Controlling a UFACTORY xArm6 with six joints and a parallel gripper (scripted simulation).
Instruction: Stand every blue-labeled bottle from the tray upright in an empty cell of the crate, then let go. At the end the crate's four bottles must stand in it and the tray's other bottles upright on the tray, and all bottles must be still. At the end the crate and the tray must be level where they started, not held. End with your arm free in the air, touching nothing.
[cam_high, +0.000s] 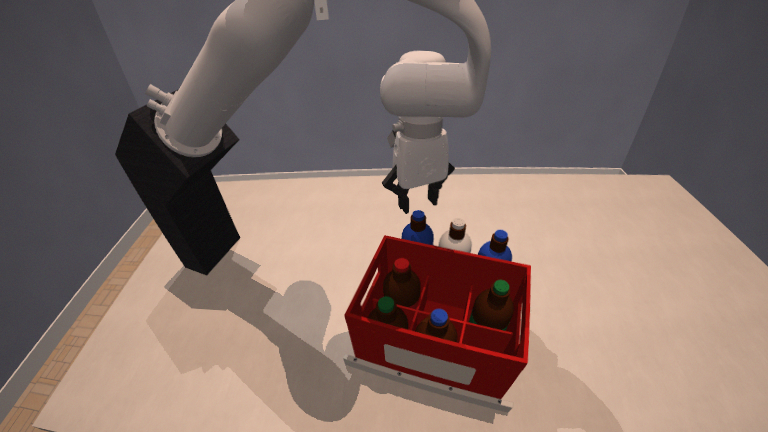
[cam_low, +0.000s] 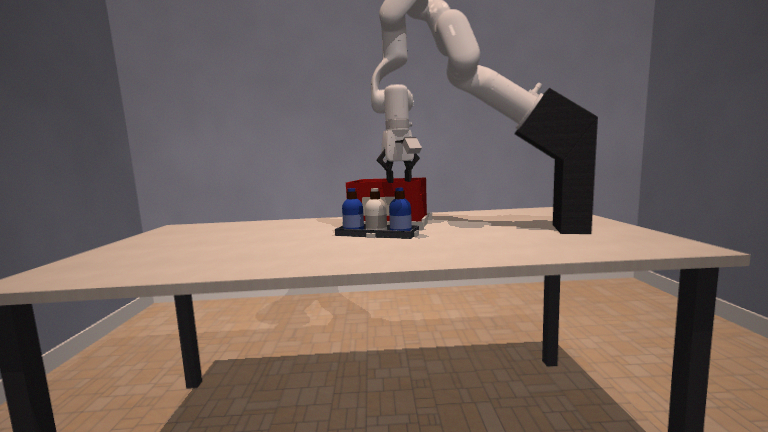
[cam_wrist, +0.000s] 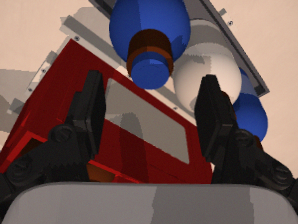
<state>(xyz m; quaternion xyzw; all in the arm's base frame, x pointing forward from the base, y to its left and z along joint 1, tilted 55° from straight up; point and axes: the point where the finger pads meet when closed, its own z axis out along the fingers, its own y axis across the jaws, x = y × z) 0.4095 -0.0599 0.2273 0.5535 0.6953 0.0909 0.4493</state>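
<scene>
The white-labeled bottle is 6 cm ahead of my hand, 6 cm to the right of it and 11 cm below it. The rest, counted from my hand: crate (6 cm behind, 21 cm to the right, 11 cm below); then dark tray (6 cm ahead, 6 cm to the right, 18 cm below).
</scene>
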